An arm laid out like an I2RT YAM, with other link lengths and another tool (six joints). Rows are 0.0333 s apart.
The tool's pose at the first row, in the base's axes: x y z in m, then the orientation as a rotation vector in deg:
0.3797, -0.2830, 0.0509, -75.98, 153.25, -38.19
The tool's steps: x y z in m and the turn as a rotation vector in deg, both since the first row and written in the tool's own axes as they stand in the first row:
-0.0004, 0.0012, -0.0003, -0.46, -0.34, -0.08
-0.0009, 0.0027, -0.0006, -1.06, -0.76, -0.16
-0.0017, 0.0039, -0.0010, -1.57, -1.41, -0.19
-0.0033, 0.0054, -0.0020, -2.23, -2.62, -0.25
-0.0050, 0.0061, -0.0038, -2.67, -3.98, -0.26
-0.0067, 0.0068, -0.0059, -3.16, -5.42, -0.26
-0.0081, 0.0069, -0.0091, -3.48, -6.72, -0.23
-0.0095, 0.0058, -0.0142, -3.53, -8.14, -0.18
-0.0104, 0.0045, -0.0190, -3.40, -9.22, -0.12
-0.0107, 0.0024, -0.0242, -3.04, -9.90, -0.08
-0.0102, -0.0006, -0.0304, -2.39, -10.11, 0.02
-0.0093, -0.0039, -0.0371, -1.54, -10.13, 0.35
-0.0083, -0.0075, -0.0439, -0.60, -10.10, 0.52
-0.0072, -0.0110, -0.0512, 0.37, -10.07, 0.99
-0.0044, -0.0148, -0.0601, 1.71, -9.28, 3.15
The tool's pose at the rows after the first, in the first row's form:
0.3790, -0.2820, 0.0506, -76.20, 153.26, -37.34
0.3781, -0.2807, 0.0502, -76.44, 153.30, -36.24
0.3776, -0.2793, 0.0500, -76.58, 153.11, -35.07
0.3772, -0.2769, 0.0501, -76.77, 152.56, -33.24
0.3773, -0.2746, 0.0512, -76.83, 151.75, -31.58
0.3773, -0.2722, 0.0526, -76.87, 150.90, -29.81
0.3773, -0.2699, 0.0553, -76.82, 150.06, -28.37
0.3776, -0.2677, 0.0602, -76.68, 148.96, -27.18
0.3779, -0.2660, 0.0650, -76.49, 148.03, -26.49
0.3783, -0.2651, 0.0705, -76.32, 147.27, -26.40
0.3786, -0.2649, 0.0774, -76.03, 146.75, -27.03
0.3787, -0.2651, 0.0849, -75.39, 146.36, -28.03
0.3789, -0.2654, 0.0926, -74.96, 145.88, -29.18
0.3789, -0.2656, 0.1008, -74.10, 145.51, -30.34
0.3777, -0.2667, 0.1107, -70.90, 146.25, -32.36

